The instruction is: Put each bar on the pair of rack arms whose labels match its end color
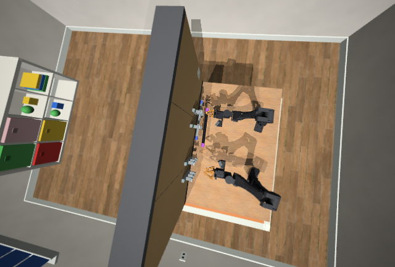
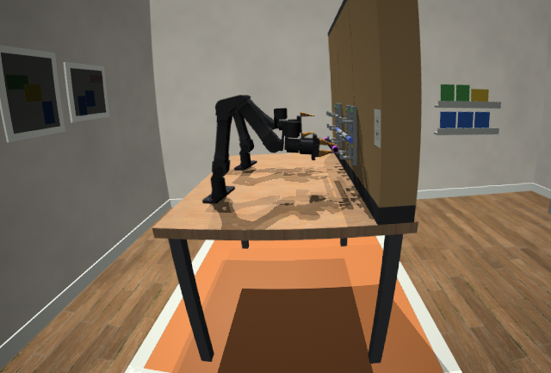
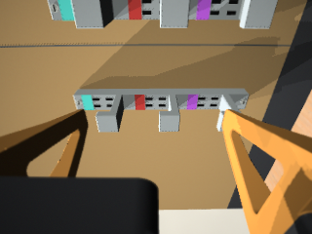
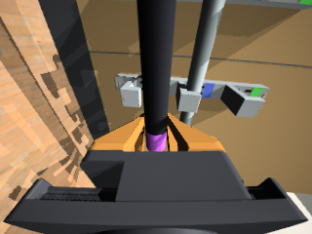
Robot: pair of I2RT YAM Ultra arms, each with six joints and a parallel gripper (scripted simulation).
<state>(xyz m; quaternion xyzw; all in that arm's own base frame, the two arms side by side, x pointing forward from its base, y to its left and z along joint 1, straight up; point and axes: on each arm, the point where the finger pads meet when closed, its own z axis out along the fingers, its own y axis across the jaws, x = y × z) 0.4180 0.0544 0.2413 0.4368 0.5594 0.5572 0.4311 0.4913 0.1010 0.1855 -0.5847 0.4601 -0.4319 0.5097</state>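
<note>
Right now the blue-ended bar is 8 cm to the left of my right hand, 5 cm ahead of it and 5 cm above it. Also, from my right hand: brown wall panel 27 cm to the left, 24 cm above, 15 cm ahead; then purple-ended bar 13 cm to the left, 1 cm behind.
</note>
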